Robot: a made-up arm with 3 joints. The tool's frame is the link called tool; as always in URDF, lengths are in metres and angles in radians. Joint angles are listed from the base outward. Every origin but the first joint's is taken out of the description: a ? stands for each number. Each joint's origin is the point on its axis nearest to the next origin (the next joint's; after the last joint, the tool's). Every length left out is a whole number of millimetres.
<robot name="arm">
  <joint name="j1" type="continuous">
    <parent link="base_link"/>
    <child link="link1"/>
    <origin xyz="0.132 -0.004 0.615" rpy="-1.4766 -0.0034 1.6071"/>
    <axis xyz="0 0 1"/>
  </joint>
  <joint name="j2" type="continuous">
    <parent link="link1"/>
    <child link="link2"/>
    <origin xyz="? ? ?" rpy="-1.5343 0 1.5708"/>
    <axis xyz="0 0 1"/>
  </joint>
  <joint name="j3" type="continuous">
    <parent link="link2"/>
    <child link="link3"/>
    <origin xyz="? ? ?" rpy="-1.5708 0 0.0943"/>
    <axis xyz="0 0 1"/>
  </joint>
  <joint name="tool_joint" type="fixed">
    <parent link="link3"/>
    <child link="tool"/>
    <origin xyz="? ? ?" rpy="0 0 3.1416"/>
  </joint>
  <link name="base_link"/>
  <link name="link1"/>
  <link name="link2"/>
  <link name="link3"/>
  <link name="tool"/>
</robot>
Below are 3 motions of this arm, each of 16 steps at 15 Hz.
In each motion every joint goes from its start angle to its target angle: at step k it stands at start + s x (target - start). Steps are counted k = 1, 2, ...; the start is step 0. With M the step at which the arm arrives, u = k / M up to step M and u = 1 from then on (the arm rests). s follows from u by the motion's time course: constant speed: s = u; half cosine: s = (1 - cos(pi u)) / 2; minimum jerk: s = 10 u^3 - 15 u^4 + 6 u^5.
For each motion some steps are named. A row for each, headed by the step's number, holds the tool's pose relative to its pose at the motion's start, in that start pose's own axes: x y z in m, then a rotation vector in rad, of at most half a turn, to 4 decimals.
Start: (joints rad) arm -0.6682 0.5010 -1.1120
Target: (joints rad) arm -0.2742 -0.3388 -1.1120
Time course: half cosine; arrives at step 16
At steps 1, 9, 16:
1: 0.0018 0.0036 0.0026 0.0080 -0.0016 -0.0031
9: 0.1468 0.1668 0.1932 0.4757 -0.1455 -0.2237
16: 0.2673 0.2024 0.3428 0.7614 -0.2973 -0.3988

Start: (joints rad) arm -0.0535 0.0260 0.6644
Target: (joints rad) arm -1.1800 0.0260 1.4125
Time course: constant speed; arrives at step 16
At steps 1, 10, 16:
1: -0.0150 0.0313 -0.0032 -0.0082 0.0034 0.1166
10: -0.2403 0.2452 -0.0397 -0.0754 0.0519 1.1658
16: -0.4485 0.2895 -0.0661 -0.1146 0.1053 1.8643

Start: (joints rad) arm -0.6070 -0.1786 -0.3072
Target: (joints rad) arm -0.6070 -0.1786 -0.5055
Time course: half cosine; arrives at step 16
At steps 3, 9, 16:
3: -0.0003 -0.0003 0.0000 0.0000 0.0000 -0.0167
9: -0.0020 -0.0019 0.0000 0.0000 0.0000 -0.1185
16: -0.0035 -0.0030 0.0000 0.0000 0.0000 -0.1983

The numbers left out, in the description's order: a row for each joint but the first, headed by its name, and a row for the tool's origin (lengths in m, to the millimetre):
j2: -0.452 -0.02 0
j3: -0.185 -0.359 0
tool: -0.017 0.016 0

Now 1 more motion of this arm.
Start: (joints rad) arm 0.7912 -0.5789 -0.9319
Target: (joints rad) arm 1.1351 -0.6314 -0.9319
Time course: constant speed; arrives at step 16
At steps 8, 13, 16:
8: 0.0961 0.0117 -0.0276 -0.0329 -0.0777 -0.1510
13: 0.1576 0.0104 -0.0418 -0.0549 -0.1278 -0.2443
16: 0.1946 0.0065 -0.0491 -0.0685 -0.1584 -0.2998

